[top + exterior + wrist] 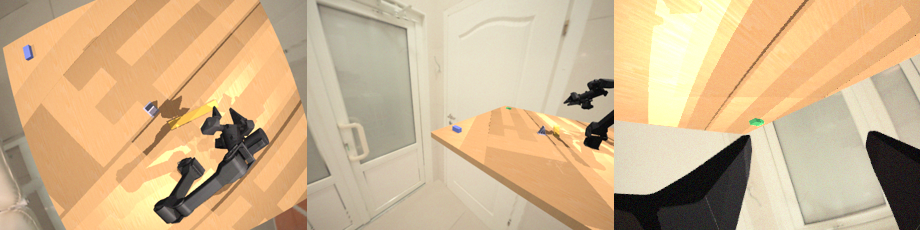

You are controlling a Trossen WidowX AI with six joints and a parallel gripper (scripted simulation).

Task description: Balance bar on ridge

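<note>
Now: gripper tip 21 cm above the yellow bar and 7 cm to the right of it. From my gripper tip the other things lie so: pale violet ridge block: 22 cm to the left, 15 cm below, 8 cm ahead; blue block: 67 cm to the left, 55 cm ahead, 20 cm below; small green block: 55 cm ahead, 33 cm to the right, 21 cm below.
</note>
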